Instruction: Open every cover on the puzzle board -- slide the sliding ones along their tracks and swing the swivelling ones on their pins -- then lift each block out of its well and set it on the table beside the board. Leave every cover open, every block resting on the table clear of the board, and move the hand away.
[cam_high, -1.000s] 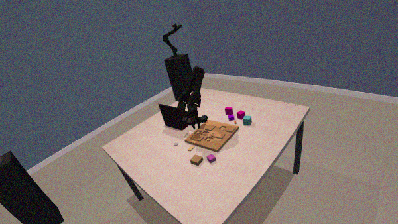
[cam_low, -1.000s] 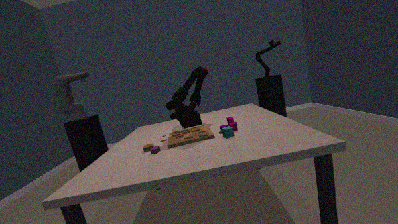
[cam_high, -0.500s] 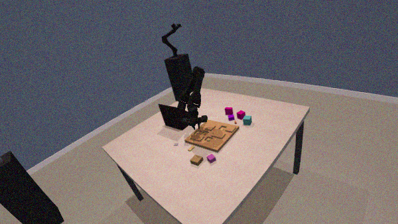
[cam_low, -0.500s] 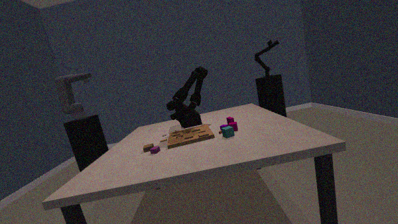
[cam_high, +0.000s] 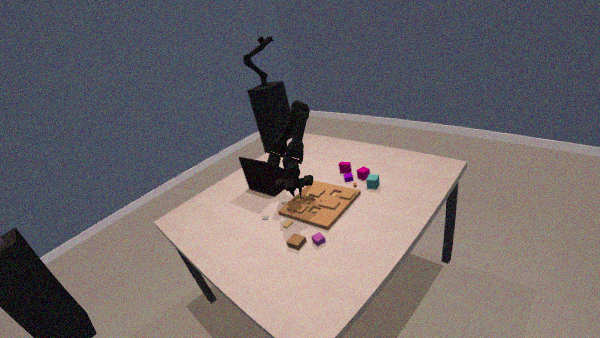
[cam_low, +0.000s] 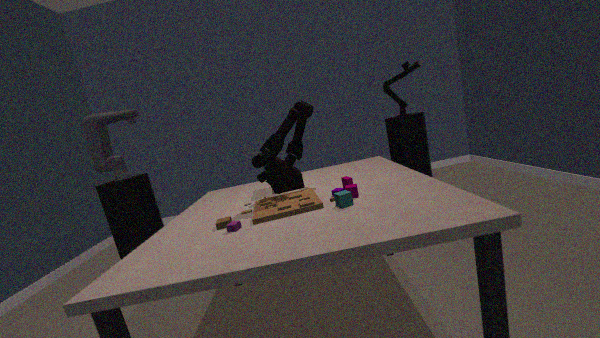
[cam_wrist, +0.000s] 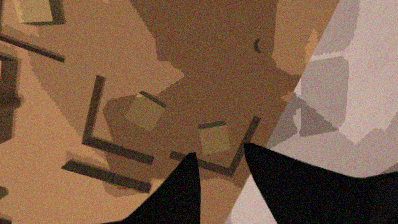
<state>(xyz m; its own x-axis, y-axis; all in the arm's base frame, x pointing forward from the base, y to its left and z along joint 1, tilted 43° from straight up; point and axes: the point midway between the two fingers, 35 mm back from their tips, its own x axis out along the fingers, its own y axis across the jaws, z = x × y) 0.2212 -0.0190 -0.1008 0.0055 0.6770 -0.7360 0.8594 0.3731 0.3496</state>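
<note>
Now: gripper tip 230 mm to the right of the small orange block, 200 mm short of it and 30 mm above it. Also, from my gripper tip: magenta block 320 mm to the left, 200 mm ahead, 20 mm below; tiny grey block 170 mm to the right, 80 mm behind, 40 mm below; brown block 250 mm to the right, 190 mm ahead, 30 mm below.
</note>
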